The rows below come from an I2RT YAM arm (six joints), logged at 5 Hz.
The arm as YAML. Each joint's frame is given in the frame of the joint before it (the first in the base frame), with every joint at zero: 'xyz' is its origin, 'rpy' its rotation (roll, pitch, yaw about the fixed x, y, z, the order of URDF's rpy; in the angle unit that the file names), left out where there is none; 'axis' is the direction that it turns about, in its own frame. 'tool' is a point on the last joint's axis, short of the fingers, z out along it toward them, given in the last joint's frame.
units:
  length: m
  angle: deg
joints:
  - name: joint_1
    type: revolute
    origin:
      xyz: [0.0, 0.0, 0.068]
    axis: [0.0, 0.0, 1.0]
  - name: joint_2
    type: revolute
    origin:
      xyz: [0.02, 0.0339, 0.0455]
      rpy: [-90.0, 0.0, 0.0]
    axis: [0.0, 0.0, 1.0]
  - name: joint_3
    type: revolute
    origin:
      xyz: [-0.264, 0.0, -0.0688]
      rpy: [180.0, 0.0, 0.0]
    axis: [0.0, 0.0, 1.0]
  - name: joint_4
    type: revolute
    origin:
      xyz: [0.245, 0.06, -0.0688]
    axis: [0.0, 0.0, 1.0]
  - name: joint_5
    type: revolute
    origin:
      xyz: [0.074, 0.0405, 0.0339]
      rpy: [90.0, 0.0, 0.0]
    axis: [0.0, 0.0, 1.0]
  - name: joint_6
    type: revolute
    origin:
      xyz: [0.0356, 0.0, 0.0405]
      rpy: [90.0, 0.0, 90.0]
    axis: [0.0, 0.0, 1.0]
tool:
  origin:
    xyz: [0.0, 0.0, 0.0]
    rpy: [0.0, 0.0, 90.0]
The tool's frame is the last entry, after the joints.
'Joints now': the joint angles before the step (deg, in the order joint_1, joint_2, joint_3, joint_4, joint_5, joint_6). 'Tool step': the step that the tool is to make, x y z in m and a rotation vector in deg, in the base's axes. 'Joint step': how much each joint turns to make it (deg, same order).
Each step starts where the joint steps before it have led.
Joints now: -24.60, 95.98, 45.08, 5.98, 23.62, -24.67
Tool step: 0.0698, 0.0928, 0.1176, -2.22, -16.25, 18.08
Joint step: 17.98, -5.11, 18.55, -8.16, -1.51, 1.77
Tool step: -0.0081, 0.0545, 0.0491, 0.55, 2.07, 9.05
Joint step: 8.66, -3.74, 8.41, -14.32, -0.57, 0.22
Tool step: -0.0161, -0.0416, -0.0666, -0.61, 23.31, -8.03
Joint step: -6.84, 4.28, -3.87, -15.13, 1.72, 0.03
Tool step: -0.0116, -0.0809, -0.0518, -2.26, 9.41, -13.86
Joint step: -13.39, 7.05, -2.87, 1.95, 3.75, -1.86
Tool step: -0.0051, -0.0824, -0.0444, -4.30, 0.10, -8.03
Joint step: -12.14, 9.64, -0.02, 14.23, 1.43, -6.24
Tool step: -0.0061, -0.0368, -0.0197, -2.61, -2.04, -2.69
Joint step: -5.12, 4.56, 0.06, 9.04, -0.46, -2.97
